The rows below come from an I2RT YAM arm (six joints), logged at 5 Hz.
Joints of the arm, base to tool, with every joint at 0 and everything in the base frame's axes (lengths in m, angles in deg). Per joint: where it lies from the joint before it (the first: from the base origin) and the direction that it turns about. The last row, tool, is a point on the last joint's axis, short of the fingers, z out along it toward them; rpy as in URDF.
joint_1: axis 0 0 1 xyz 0 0 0.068
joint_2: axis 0 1 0 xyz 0.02 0.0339 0.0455
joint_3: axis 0 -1 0 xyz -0.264 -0.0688 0
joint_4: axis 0 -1 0 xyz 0.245 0.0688 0.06
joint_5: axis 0 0 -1 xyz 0.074 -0.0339 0.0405
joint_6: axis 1 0 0 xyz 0.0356 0 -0.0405
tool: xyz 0 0 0 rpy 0 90 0
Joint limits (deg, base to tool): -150..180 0..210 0..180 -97..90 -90..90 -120..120
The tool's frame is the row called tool.
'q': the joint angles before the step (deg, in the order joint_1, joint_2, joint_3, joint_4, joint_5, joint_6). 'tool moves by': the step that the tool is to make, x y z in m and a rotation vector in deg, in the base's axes. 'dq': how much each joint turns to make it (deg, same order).
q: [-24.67, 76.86, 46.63, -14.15, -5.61, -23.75]
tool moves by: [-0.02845, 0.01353, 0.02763, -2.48, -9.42, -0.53]
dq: [0.00, -11.56, -4.45, 2.66, -0.65, 1.64]
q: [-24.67, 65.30, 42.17, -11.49, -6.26, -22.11]
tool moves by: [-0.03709, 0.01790, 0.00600, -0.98, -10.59, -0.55]
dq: [0.00, -13.64, -8.74, 5.54, -1.25, 3.37]
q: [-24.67, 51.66, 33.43, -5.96, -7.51, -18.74]
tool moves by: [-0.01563, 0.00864, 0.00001, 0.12, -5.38, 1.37]
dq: [0.00, -6.32, -4.00, 2.77, -2.14, 1.70]
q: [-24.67, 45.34, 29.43, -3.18, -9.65, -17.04]
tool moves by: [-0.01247, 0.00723, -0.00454, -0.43, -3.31, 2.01]
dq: [0.01, -5.16, -3.58, 1.68, -2.21, 0.35]
